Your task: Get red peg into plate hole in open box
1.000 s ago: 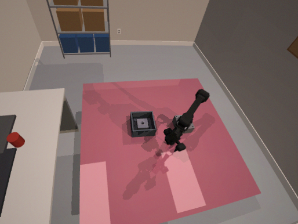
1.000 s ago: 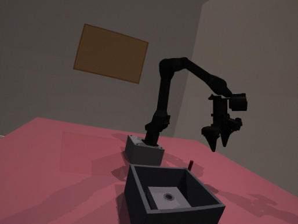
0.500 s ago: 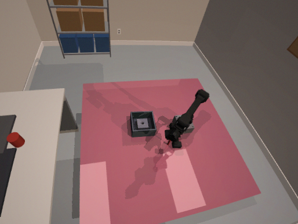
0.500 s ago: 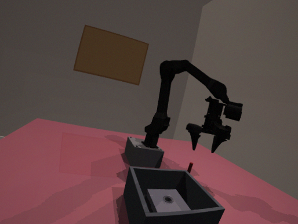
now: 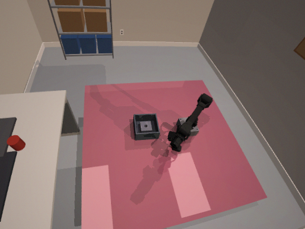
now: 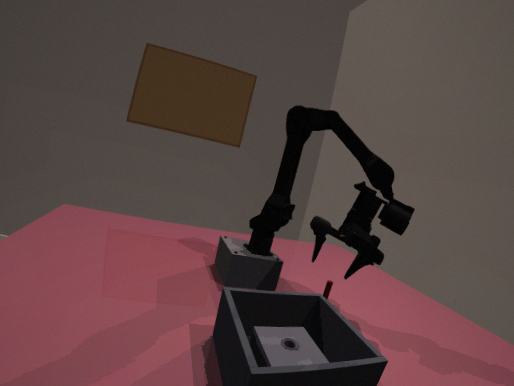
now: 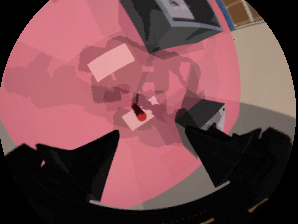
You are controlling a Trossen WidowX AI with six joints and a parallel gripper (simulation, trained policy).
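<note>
Right now my gripper tip is 2 cm short of the red peg and 6 cm above it. The rest, counted from my gripper tip: grey plate: 18 cm ahead, 21 cm to the right, 6 cm below; dark box: 18 cm ahead, 21 cm to the right, 8 cm below.
</note>
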